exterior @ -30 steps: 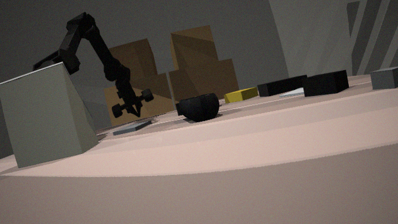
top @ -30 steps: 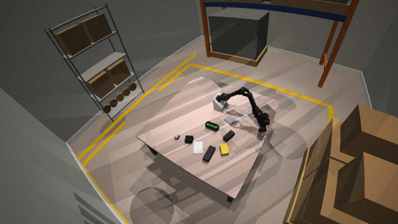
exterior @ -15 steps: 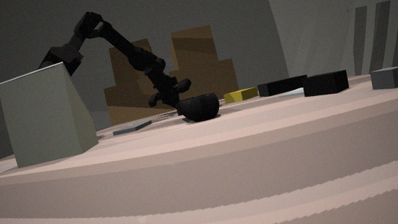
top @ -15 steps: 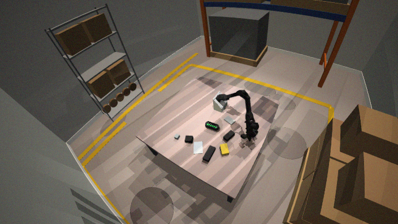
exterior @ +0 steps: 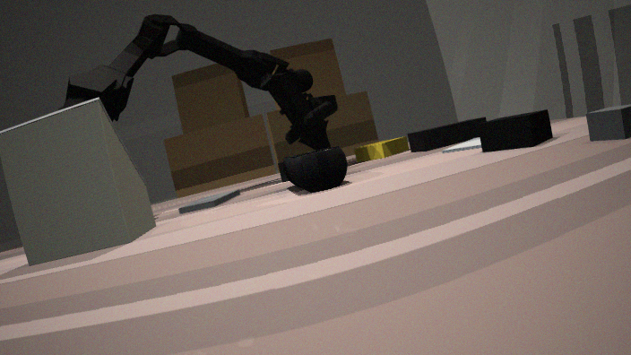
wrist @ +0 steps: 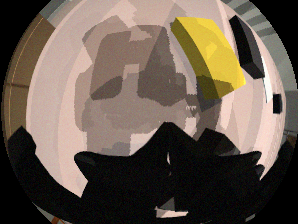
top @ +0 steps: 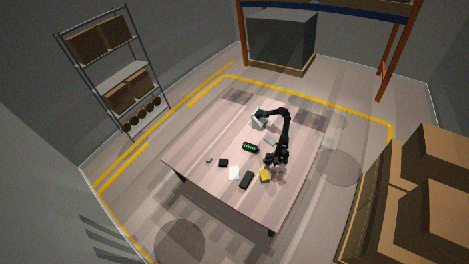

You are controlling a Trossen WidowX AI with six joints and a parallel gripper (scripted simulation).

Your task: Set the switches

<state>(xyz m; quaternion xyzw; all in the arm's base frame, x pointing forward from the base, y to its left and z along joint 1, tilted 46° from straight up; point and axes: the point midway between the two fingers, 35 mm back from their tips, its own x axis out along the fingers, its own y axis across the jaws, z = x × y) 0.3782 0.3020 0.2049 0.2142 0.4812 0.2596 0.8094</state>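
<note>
Now: the yellow block 11 cm ahead of my gripper tip, 4 cm to the right of it and 1 cm below it. Also, from my gripper tip: white plate: 20 cm ahead, 28 cm to the right, 2 cm below; then long black block: 21 cm ahead, 15 cm to the right; then flat grey plate: 25 cm behind, 15 cm to the right, 2 cm below.
</note>
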